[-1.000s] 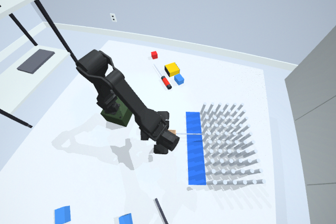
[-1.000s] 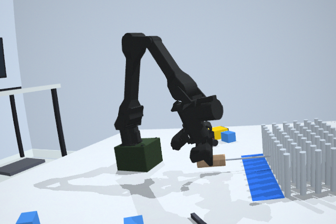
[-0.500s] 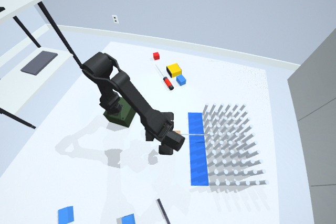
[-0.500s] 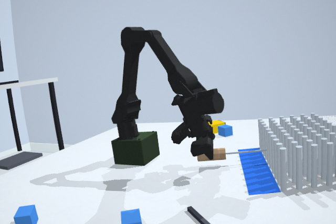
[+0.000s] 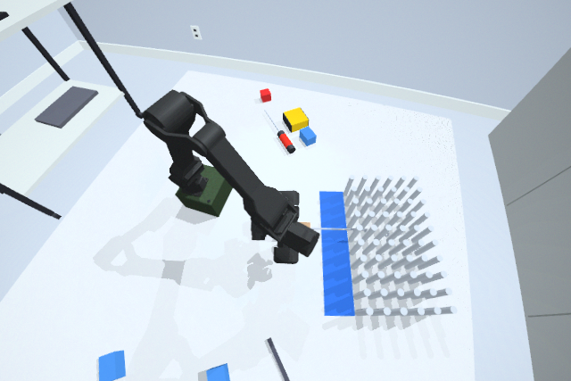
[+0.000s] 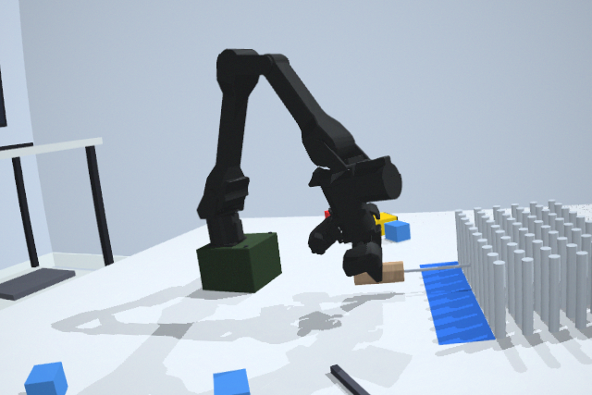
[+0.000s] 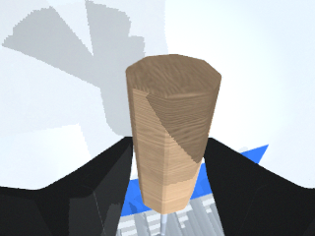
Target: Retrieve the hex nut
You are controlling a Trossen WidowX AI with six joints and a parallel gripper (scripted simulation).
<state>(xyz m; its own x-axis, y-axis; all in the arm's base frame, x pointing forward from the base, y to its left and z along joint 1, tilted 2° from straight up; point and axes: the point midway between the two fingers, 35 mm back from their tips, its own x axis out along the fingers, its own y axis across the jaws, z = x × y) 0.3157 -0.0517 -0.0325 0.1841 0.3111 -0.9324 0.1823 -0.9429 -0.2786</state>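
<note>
The blue taped strip lies 13 cm ahead of my gripper tip, 4 cm below it and 2 cm to the right of it. Also, from my gripper tip: wooden-handled tool: 10 cm ahead, 2 cm to the left; then hex nut: 28 cm ahead, 5 cm to the left, 3 cm below; then yellow block: 45 cm to the left, 10 cm behind, 1 cm below.
</note>
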